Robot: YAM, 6 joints.
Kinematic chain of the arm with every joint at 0, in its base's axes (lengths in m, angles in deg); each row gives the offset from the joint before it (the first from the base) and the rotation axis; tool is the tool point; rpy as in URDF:
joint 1: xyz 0 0 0.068 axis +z
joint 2: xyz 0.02 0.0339 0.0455 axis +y
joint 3: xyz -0.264 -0.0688 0 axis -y
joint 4: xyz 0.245 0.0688 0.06 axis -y
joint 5: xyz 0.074 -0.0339 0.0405 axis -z
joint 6: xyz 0.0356 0 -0.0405 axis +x
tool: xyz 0 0 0 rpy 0 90 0
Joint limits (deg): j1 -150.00..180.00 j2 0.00..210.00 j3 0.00..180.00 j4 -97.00..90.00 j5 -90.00..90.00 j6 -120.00..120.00
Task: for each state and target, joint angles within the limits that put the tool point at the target. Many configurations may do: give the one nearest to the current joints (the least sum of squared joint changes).
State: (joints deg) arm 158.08 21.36 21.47 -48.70 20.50 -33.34
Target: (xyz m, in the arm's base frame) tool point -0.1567 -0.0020 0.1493
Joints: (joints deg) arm 180.00 55.05 22.08 -30.03 -3.22 -33.34
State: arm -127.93 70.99 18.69 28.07 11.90 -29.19
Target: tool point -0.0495 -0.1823 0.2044
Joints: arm -103.67 49.16 12.81 30.08 8.08 -29.19
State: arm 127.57 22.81 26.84 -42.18 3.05 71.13
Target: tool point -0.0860 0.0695 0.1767
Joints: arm 140.69 28.63 19.49 -40.57 -1.14 71.13
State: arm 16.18 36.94 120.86 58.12 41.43 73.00
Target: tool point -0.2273 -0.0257 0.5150
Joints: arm -0.11 17.27 79.00 64.75 47.25 73.00
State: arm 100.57 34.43 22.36 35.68 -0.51 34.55
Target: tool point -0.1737 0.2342 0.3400
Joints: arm 126.17 71.56 47.16 36.32 -3.22 34.55
